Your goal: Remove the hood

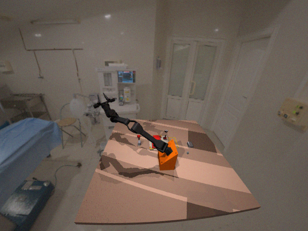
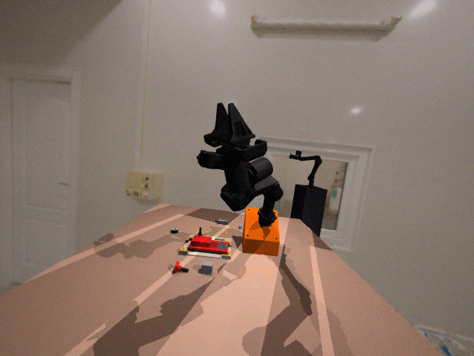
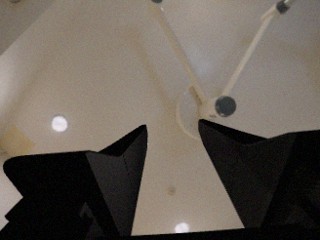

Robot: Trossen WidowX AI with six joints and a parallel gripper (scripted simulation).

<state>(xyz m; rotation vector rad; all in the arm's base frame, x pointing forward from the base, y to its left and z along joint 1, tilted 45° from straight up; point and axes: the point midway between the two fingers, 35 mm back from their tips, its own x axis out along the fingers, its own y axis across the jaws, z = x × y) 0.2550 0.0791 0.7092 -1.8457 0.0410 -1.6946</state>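
My gripper tip is 1 cm short of the hood, 54 cm to the left of it and 56 cm above it. The rest, counted from my gripper tip: wheel (18 cm ahead, 73 cm to the right, 59 cm below).
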